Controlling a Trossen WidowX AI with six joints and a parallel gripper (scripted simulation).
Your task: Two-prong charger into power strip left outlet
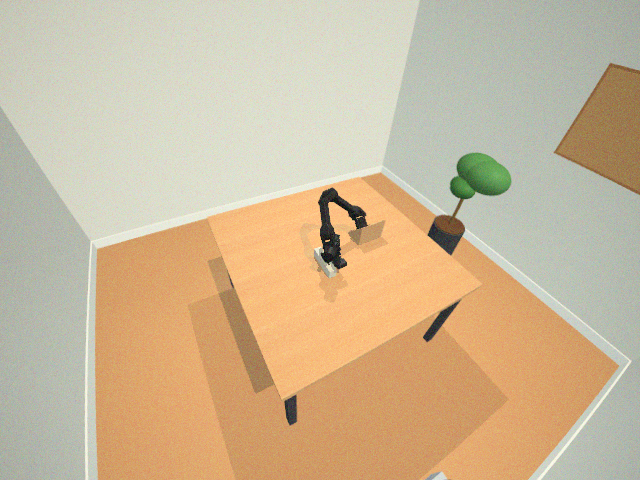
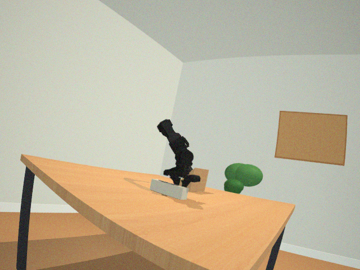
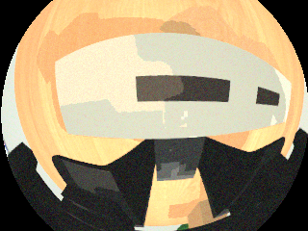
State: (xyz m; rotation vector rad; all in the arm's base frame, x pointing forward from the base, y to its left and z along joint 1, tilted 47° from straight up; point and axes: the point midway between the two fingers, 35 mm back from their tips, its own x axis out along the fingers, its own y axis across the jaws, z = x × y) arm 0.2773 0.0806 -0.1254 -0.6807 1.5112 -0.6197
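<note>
The two-prong charger lies 20 mm ahead of my gripper tip and 10 mm above it.
</note>
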